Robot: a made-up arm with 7 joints.
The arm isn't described. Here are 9 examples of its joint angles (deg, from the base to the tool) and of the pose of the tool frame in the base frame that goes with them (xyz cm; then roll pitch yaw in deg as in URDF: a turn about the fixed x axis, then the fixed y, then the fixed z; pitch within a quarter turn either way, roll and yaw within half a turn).
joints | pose
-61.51 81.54 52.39 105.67 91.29 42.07 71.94 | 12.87 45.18 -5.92 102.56 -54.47 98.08
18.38 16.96 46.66 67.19 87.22 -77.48 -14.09 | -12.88 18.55 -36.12 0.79 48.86 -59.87
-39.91 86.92 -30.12 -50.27 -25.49 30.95 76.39 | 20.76 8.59 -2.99 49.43 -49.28 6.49
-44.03 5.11 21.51 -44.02 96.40 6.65 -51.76 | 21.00 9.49 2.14 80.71 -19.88 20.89
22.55 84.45 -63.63 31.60 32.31 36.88 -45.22 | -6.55 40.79 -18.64 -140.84 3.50 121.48
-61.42 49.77 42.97 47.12 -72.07 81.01 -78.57 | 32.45 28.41 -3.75 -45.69 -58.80 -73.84
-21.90 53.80 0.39 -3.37 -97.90 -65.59 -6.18 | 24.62 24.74 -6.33 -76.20 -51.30 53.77
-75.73 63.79 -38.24 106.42 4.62 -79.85 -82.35 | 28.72 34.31 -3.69 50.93 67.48 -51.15
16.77 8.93 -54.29 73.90 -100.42 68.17 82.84 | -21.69 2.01 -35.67 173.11 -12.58 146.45
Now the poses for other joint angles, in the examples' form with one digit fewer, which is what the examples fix.
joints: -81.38 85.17 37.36 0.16 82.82 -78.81 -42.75
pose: 11.3 22.2 23.7 171.5 -20.1 12.5
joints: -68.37 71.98 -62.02 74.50 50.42 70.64 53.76
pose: 25.1 38.9 0.9 -143.4 -58.5 -8.1
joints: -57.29 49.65 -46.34 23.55 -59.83 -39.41 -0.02
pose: 36.6 11.0 -9.7 6.4 -29.1 -25.6
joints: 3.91 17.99 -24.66 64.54 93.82 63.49 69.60
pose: -1.6 19.0 -39.4 162.6 5.7 -12.8
